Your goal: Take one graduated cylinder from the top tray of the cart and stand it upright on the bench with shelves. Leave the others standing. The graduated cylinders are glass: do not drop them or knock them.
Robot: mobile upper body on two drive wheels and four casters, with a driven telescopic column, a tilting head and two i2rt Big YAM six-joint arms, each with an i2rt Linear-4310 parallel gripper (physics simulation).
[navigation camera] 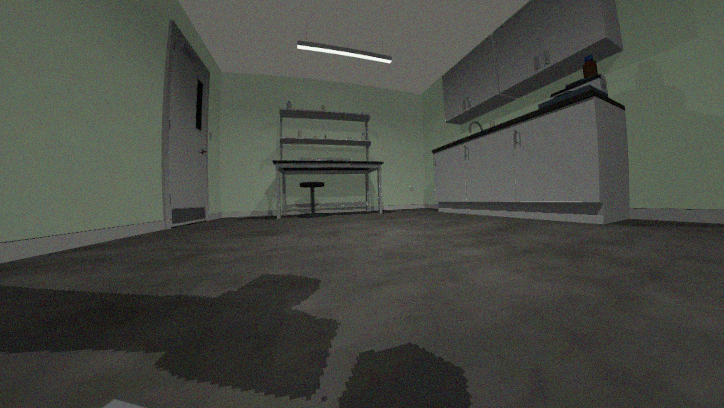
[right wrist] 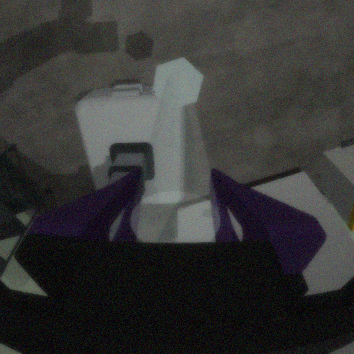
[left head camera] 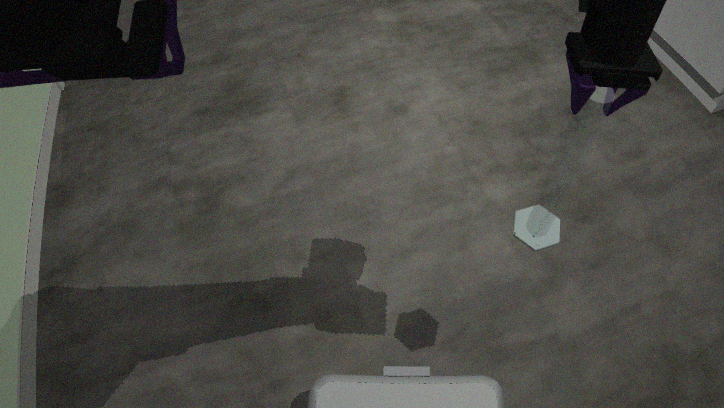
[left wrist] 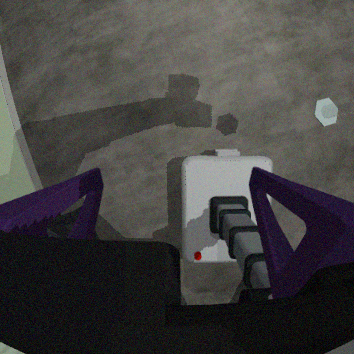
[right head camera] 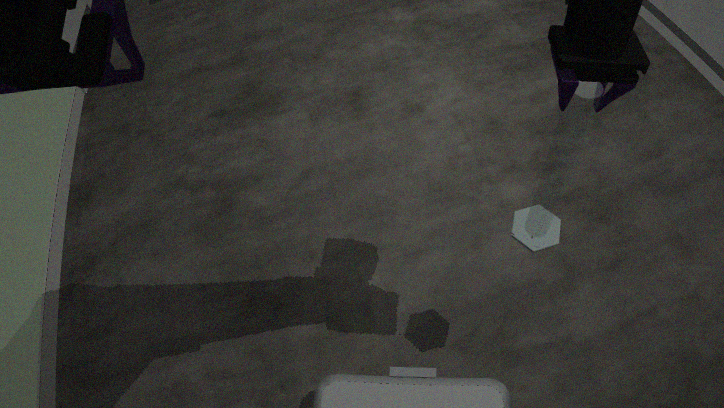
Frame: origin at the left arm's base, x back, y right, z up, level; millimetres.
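Where they show: left gripper, fingertip midpoint: (left head camera: 126, 68) (left wrist: 175, 175) (right head camera: 94, 76); right gripper, fingertip midpoint: (right wrist: 175, 177) (left head camera: 589, 112) (right head camera: 578, 108).
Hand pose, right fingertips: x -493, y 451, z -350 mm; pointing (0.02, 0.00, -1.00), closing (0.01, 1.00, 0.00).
After its pixels a point has its place.
A clear graduated cylinder with a hexagonal base (left head camera: 537, 228) @(x -468, y 443, z -614 mm) (right head camera: 536, 228) @(x -467, y 444, z -610 mm) (left wrist: 326, 111) @(x -480, y 432, z -610 mm) (right wrist: 178, 82) @(x -510, y 454, z -539 mm) hangs above the floor, base down and tube nearly see-through. My right gripper (left head camera: 590, 112) @(x -493, y 451, z -350 mm) (right head camera: 580, 108) @(x -493, y 451, z -350 mm) (right wrist: 175, 177) @(x -493, y 451, z -350 mm) is shut on its upper part. My left gripper (left wrist: 175, 175) @(x -345, y -8, z -137 mm) is open, with no object between its fingers; it also shows partly at the upper left of both head views. The bench with shelves (navigation camera: 329, 163) stands far off against the back wall in the navigation view, small bottles on its two shelves. The cart and the other cylinders do not show.
A stool (navigation camera: 311, 184) stands under the bench. A long white base cabinet (navigation camera: 547, 167) @(x -1827, y 1617, z -980 mm) with a dark top lines the right side, below wall cabinets (navigation camera: 552, 55) @(x -1937, y 1869, z 51 mm). A door (navigation camera: 187, 116) @(x -2186, y -1889, z -164 mm) and green wall (left head camera: 20, 177) @(x -1053, y -1478, z -1234 mm) are at the left. My white base (left head camera: 405, 392) @(x -275, y 222, z -1150 mm) shows at the bottom.
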